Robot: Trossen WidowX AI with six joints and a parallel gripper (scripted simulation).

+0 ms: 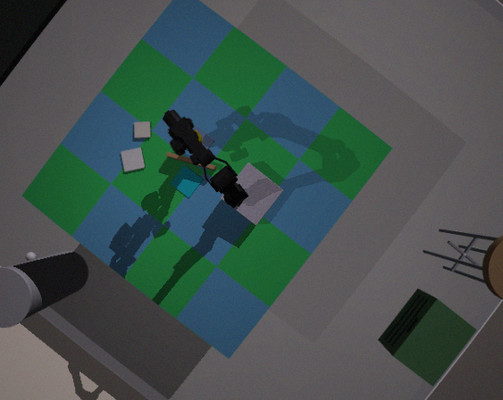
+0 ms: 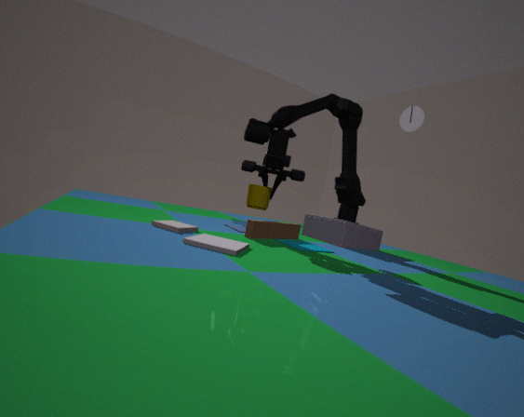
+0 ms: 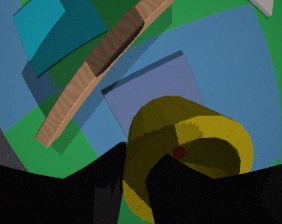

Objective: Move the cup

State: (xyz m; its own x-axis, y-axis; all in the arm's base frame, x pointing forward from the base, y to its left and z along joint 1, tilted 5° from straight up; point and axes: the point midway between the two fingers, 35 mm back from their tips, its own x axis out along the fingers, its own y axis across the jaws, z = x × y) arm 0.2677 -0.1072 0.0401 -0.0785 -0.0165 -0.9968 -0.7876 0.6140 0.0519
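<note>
Now: gripper tip 20 mm short of the yellow cup and 20 mm to the left of it. Round my gripper tip: purple pad: 30 mm ahead, 30 mm to the right, 110 mm below; teal pad: 20 mm behind, 160 mm to the left, 110 mm below; wooden block: 10 mm ahead, 70 mm to the left, 90 mm below.
</note>
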